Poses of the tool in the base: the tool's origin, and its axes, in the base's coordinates. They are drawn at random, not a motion.
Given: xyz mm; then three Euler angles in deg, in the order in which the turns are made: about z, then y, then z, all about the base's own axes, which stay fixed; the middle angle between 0 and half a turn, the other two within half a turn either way.
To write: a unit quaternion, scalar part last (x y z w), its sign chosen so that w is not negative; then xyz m. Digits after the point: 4 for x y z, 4 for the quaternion.
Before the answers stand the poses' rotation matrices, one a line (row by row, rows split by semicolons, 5 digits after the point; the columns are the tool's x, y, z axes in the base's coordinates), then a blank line. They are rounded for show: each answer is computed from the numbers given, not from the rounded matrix.
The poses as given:
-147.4 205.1 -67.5 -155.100 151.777 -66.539
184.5 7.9 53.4 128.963 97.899 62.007
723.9 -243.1 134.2 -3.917 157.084 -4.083
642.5 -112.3 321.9 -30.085 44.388 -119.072
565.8 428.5 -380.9 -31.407 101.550 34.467
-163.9 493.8 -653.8 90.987 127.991 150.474
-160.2 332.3 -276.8 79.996 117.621 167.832
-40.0 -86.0 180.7 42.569 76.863 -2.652
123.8 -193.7 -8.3 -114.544 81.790 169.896
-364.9 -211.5 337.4 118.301 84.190 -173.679
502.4 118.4 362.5 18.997 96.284 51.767
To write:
-0.06804 -0.97976 0.18827; -0.90076 -0.02080 -0.43381; 0.42895 -0.19911 -0.88111
-0.64602 0.60540 0.46491; 0.44126 -0.20079 0.87463; 0.62285 0.77017 -0.13743
-0.92146 0.00827 0.38839; -0.00271 0.99961 -0.02772; -0.38847 -0.02660 -0.92108
-0.73859 0.58220 -0.33990; -0.29686 -0.73354 -0.61138; -0.60528 -0.35066 0.71462
0.15403 -0.56904 0.80776; -0.52634 0.64461 0.55447; -0.83620 -0.51056 -0.20022
-0.50197 -0.52703 -0.68576; -0.86478 0.31829 0.38839; 0.01358 0.78799 -0.61554
-0.12884 -0.48293 -0.86613; -0.97965 -0.07358 0.18676; -0.15392 0.87256 -0.46362
0.19850 -0.11951 0.97279; 0.66801 0.74279 -0.04506; -0.71719 0.65877 0.22728
0.21798 -0.05501 -0.97440; 0.88513 0.43174 0.17364; 0.41113 -0.90032 0.14280
0.14464 0.03639 -0.98881; -0.86983 0.48103 -0.10953; 0.47167 0.87595 0.10123
-0.31974 -0.72067 0.61514; 0.12016 0.61314 0.78078; -0.93985 0.32356 -0.10946

0.6771 -0.6943 0.2279 0.0867 -0.1474 0.2051 -0.0675
-0.4160 -0.6290 -0.6537 0.0628 0.1845 0.0079 0.0534
0.0014 0.9801 -0.0139 0.1982 0.7239 -0.2431 0.1342
0.2647 0.2695 -0.8926 0.2462 0.6425 -0.1123 0.3219
-0.4212 0.6502 0.0169 0.6321 0.5658 0.4285 -0.3809
0.4459 -0.7804 -0.3769 0.2240 -0.1639 0.4938 -0.6538
0.5934 -0.6162 -0.4298 0.2889 -0.1602 0.3323 -0.2768
0.2390 0.5738 0.2674 0.7363 -0.0400 -0.0860 0.1807
-0.4011 -0.5174 0.3511 0.6694 0.1238 -0.1937 -0.0083
0.3750 -0.5557 -0.3448 0.6571 -0.3649 -0.2115 0.3374
-0.2101 0.7146 0.3864 0.5440 0.5024 0.1184 0.3625

